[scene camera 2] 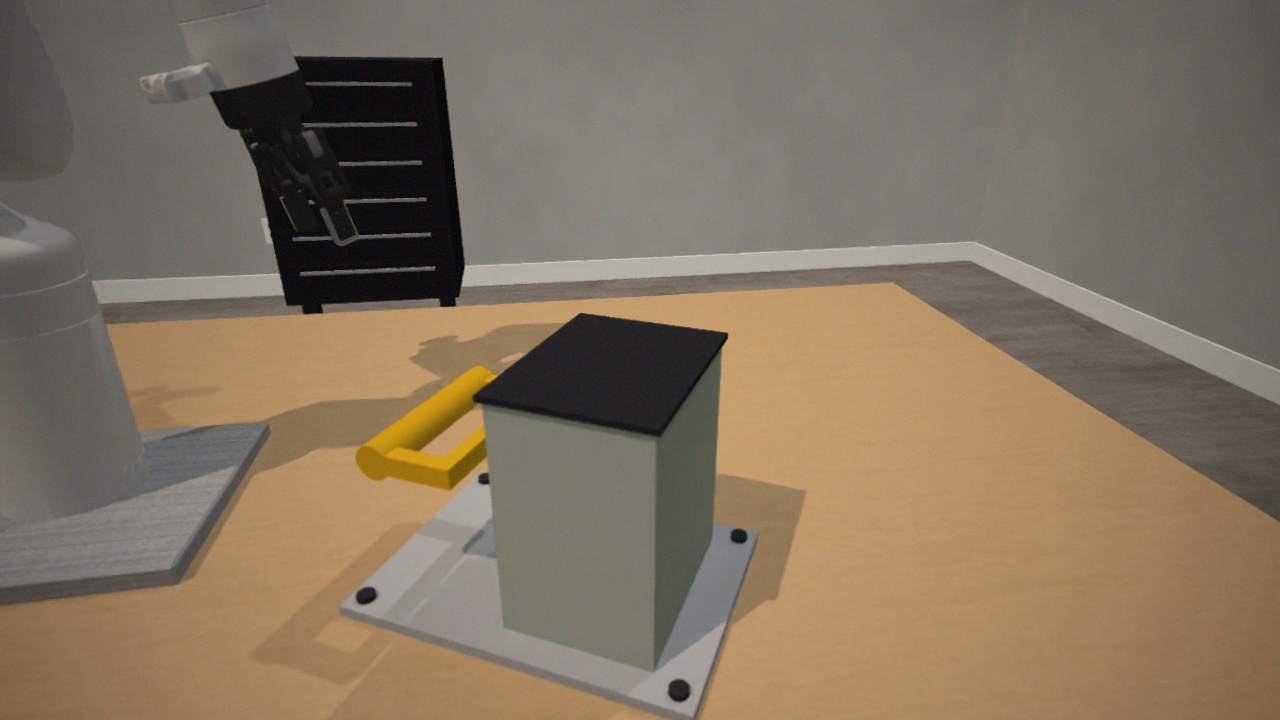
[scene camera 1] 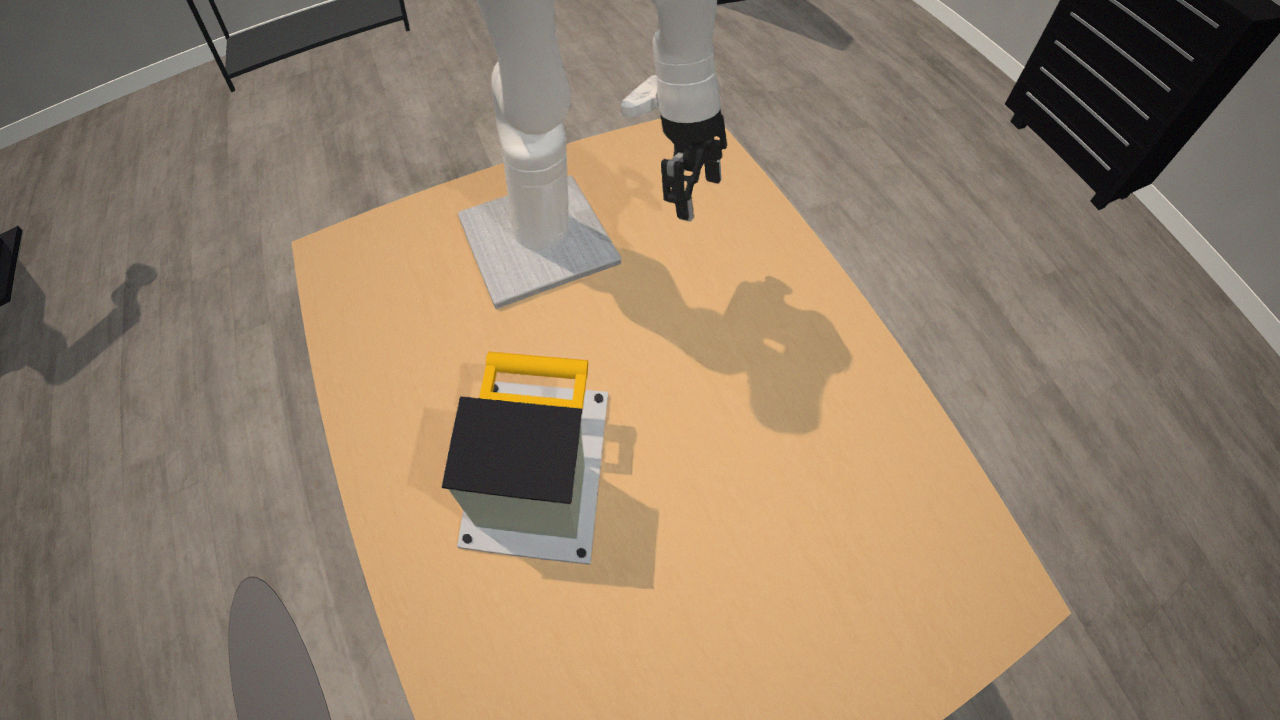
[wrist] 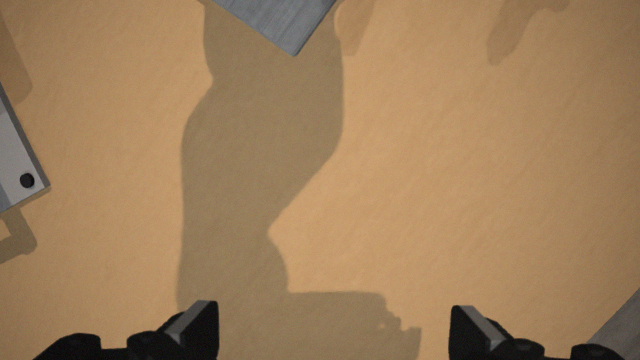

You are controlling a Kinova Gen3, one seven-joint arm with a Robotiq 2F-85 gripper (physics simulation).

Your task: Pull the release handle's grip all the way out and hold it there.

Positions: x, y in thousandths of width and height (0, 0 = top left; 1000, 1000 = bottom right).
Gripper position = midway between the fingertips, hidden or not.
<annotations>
The gripper shows in scene camera 2 (256, 327), in scene camera 1 (547, 277) and in the wrist view (523, 918).
</annotations>
